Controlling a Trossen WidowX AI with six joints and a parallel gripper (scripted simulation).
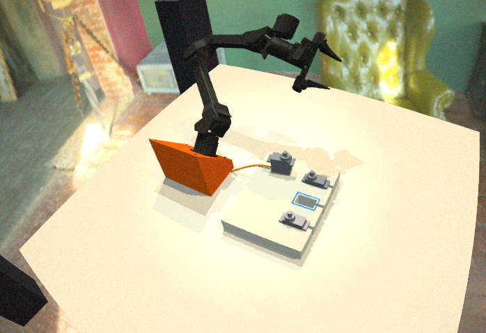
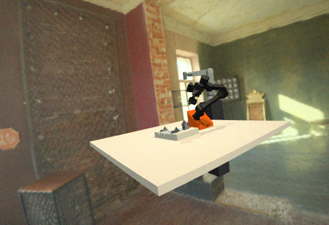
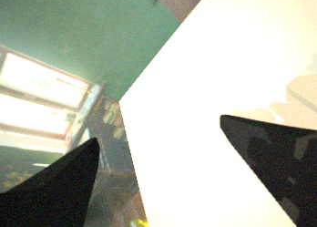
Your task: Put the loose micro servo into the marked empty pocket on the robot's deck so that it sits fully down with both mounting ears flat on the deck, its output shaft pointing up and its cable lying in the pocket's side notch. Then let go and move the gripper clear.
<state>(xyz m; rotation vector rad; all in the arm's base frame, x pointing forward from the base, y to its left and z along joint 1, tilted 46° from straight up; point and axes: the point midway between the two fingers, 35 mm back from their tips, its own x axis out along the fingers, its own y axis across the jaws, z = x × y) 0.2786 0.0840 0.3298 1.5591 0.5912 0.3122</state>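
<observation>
Right now the pale deck is 70 mm behind my gripper tip, 280 mm to the right of it and 270 mm below it.
</observation>
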